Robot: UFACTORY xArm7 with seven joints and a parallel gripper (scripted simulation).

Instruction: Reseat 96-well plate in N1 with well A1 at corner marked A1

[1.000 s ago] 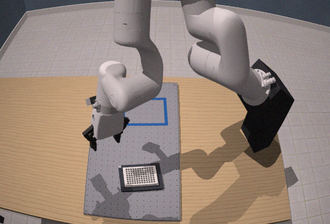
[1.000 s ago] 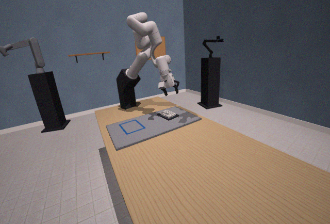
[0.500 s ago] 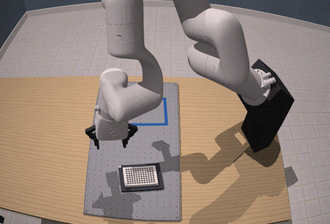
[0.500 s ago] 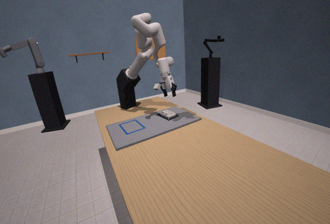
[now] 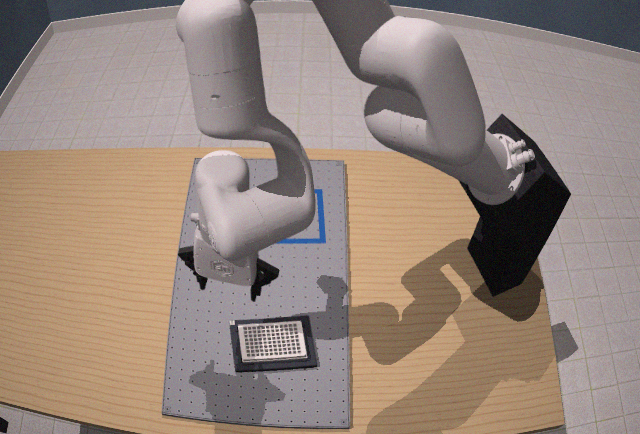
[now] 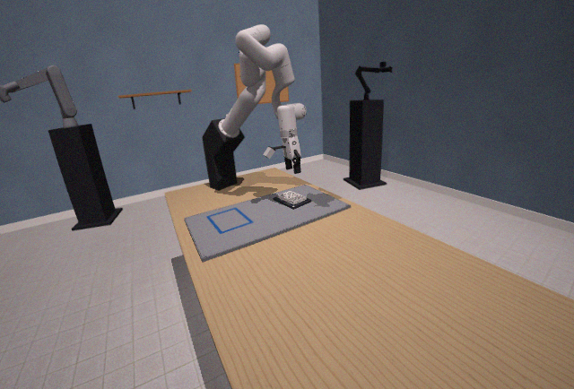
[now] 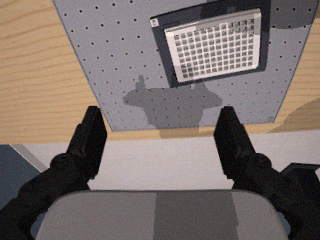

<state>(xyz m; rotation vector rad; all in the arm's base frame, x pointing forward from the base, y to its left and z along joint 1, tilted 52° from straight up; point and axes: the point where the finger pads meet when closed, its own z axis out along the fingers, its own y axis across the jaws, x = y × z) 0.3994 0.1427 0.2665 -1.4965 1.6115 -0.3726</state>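
My gripper is now 17 cm above the white 96-well plate, 7 cm past it and 1 cm to the right of it. The rest, counted from my hand: dark plate nest N1: 18 cm below, 7 cm behind, 1 cm to the left.
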